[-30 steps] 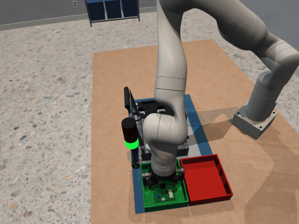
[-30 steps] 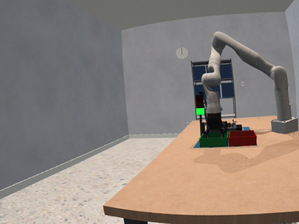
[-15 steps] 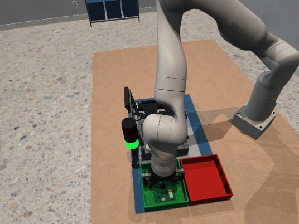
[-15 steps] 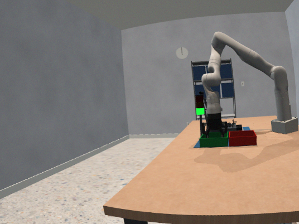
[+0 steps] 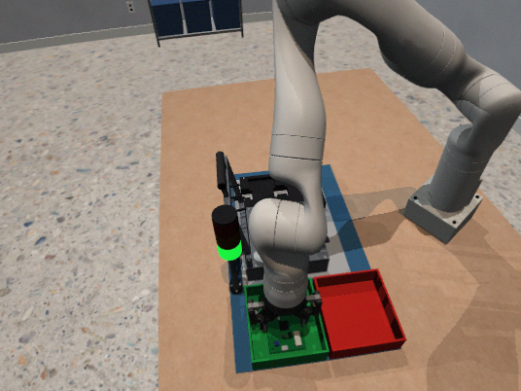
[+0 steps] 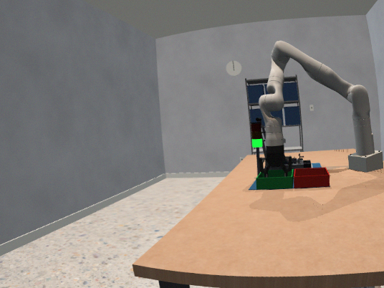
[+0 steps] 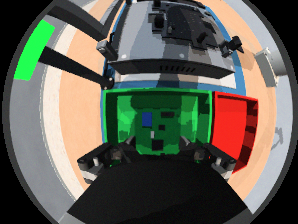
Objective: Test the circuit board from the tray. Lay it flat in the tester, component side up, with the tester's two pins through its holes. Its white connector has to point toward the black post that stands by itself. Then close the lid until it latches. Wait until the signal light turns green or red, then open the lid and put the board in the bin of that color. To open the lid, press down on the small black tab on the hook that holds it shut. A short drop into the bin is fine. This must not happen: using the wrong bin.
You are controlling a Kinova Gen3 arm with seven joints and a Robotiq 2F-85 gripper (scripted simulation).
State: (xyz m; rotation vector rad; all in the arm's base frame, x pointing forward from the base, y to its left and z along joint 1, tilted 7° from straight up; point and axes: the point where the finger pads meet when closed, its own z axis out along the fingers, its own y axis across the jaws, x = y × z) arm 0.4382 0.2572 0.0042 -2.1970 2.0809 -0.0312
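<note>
My gripper is now 10 mm above the green bin. The rest, counted from my hand: red bin (150 mm behind, 10 mm to the right, 10 mm below); green circuit board (10 mm below); tester lid (200 mm to the right, 160 mm above, 80 mm ahead).
</note>
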